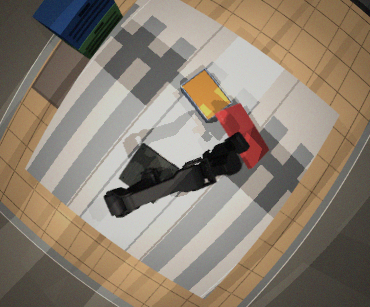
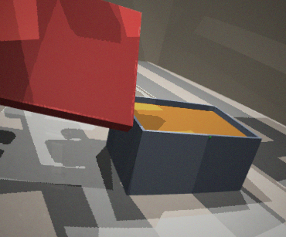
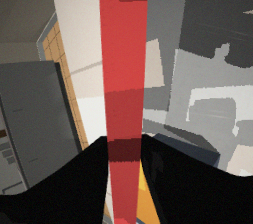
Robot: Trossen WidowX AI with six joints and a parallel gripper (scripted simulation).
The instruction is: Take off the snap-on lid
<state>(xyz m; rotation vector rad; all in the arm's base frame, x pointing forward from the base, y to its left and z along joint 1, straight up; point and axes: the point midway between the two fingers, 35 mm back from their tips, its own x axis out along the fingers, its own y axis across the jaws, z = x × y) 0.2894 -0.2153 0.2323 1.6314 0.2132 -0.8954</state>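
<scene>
Right now my gripper tip is 5 cm short of the red lid, 4 cm to the left of it and 5 cm above it. Also, from my gripper tip: blue-grey storage box: 14 cm ahead, 18 cm to the left, 18 cm below.
</scene>
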